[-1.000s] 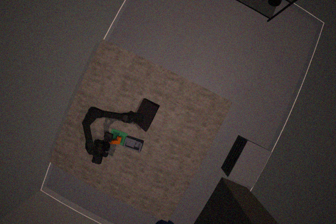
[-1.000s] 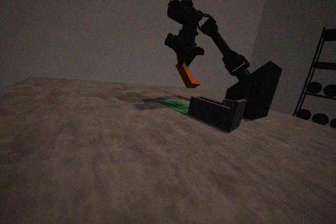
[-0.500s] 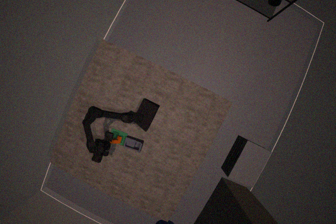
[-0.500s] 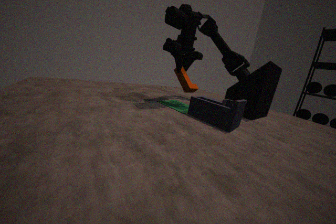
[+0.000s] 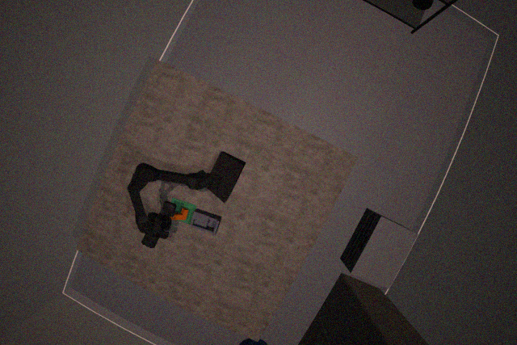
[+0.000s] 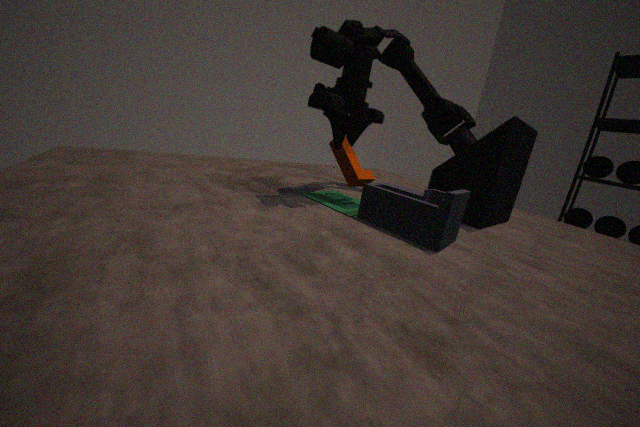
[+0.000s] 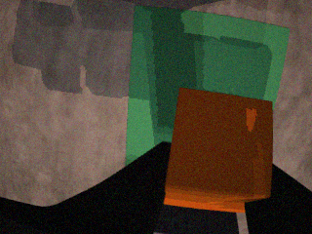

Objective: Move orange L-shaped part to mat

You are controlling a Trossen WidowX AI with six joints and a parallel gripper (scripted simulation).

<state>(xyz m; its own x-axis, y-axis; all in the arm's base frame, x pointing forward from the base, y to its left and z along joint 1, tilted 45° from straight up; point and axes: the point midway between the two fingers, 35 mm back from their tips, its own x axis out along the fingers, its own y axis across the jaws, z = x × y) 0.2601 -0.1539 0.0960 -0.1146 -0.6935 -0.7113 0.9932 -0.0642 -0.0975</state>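
Now: the green mat 20 mm to the left of my gripper tip and 130 mm below it. From my gripper tip the other things lie so: orange L-shaped part: 20 mm behind, 30 mm to the left, 30 mm below.
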